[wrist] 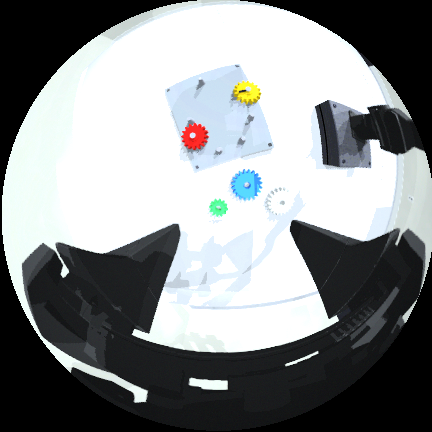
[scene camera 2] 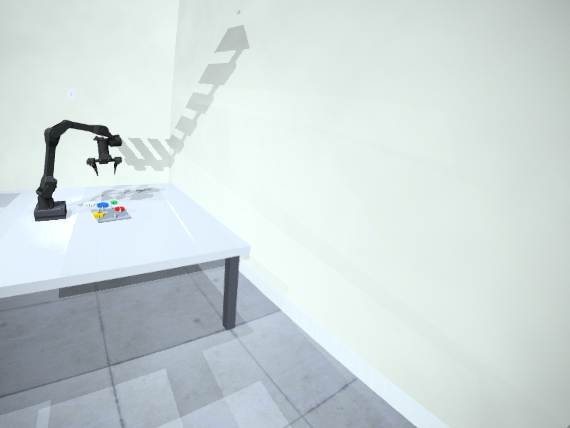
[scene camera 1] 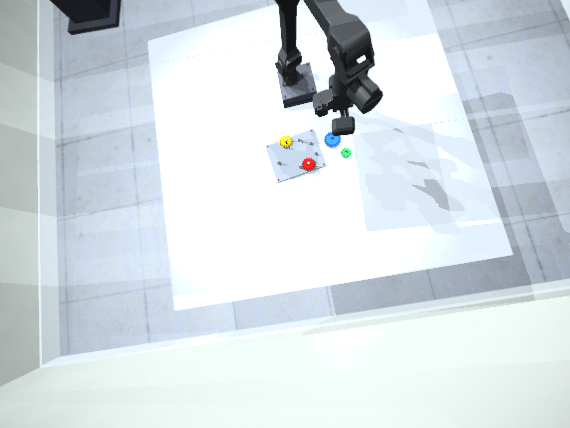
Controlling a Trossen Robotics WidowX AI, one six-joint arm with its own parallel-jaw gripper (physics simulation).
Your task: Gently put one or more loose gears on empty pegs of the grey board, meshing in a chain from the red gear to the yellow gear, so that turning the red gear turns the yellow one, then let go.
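Frame: origin at the arm's base, x left, y back, z up, level; metres.
Where they show: gripper, fingertip midpoint: [wrist: 236, 227] [scene camera 2: 106, 175]; arm's base at its link origin: [wrist: 357, 127] [scene camera 2: 46, 207] [scene camera 1: 290, 78].
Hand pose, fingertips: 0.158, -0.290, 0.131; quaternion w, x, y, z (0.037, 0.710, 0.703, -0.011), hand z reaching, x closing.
Things, the pixels of their top centre, and the offset from my fingertips, as dx, dy, dz. Level surfaces: height alone.
- grey board at its top centre: [wrist: 218, 104] [scene camera 1: 294, 151] [scene camera 2: 109, 209] -0.155, -0.019, -0.156
- red gear at its top centre: [wrist: 192, 135] [scene camera 1: 308, 163] [scene camera 2: 119, 207] -0.100, -0.070, -0.162
- yellow gear at its top centre: [wrist: 247, 89] [scene camera 1: 285, 140] [scene camera 2: 97, 212] -0.190, +0.037, -0.161
- large blue gear at its top centre: [wrist: 246, 185] [scene camera 1: 332, 138] [scene camera 2: 102, 203] +0.003, +0.029, -0.169
- small green gear at its top centre: [wrist: 217, 208] [scene camera 1: 346, 151] [scene camera 2: 113, 201] +0.053, -0.032, -0.169
- white gear at its top centre: [wrist: 281, 202] [scene camera 2: 89, 202] +0.040, +0.109, -0.169
- white table at its surface level: dz -0.186
The grey board [scene camera 1: 292, 159] [scene camera 2: 123, 218] [wrist: 207, 107] lies on the table with several bare pegs. The red gear [scene camera 1: 308, 164] [scene camera 2: 119, 209] [wrist: 195, 136] and the yellow gear [scene camera 1: 286, 142] [scene camera 2: 98, 215] [wrist: 247, 93] are on the board, apart from each other. Beside it lie a large blue gear [scene camera 1: 332, 139] [scene camera 2: 102, 205] [wrist: 242, 185], a small green gear [scene camera 1: 346, 153] [scene camera 2: 114, 202] [wrist: 218, 207] and a white gear [scene camera 2: 89, 204] [wrist: 270, 201], which is hidden in scene camera 1. My gripper [scene camera 2: 106, 174] [wrist: 236, 227] is wide open and empty, high above the table near the loose gears.
The arm's base [scene camera 1: 298, 92] [scene camera 2: 50, 211] [wrist: 346, 137] stands on the white table [scene camera 1: 225, 225] [scene camera 2: 150, 240], near the yellow gear's side of the board. A wall [scene camera 2: 375, 150] rises beyond the table's edge.
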